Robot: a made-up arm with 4 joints. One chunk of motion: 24 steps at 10 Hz.
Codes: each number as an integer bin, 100 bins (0 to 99) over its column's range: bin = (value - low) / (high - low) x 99, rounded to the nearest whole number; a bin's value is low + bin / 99 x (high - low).
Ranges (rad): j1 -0.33..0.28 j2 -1.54..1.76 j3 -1..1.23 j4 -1.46..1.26
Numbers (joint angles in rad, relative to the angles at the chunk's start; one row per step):
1: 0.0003 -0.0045 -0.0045 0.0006
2: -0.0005 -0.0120 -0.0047 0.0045
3: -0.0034 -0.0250 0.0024 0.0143
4: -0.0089 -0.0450 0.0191 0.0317
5: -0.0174 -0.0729 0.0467 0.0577
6: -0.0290 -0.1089 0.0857 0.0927
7: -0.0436 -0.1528 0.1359 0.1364
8: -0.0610 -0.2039 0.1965 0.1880
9: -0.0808 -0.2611 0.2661 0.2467
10: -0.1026 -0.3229 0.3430 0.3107
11: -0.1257 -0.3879 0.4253 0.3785
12: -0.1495 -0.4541 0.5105 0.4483
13: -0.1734 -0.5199 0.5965 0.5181
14: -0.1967 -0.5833 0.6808 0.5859
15: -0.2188 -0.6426 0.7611 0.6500
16: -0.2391 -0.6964 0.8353 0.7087
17: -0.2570 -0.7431 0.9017 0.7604
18: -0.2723 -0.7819 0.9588 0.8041
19: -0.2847 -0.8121 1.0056 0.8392
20: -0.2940 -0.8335 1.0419 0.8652
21: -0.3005 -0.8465 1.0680 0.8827
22: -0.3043 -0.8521 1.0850 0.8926
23: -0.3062 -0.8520 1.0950 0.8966
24: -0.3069 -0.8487 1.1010 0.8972
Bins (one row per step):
1: 54 46 44 53
2: 53 46 44 53
3: 53 45 45 54
4: 52 45 45 54
5: 51 44 46 55
6: 49 43 48 57
7: 46 42 50 58
8: 44 40 53 60
9: 40 38 56 62
10: 37 37 60 64
11: 33 35 63 67
12: 29 33 67 69
13: 25 31 71 72
14: 22 29 75 74
15: 18 27 78 77
16: 15 25 81 79
17: 12 24 84 81
18: 9 23 87 82
19: 7 22 89 84
20: 6 21 91 85
21: 5 21 92 85
22: 4 21 93 86
23: 4 21 93 86
24: 4 21 93 86

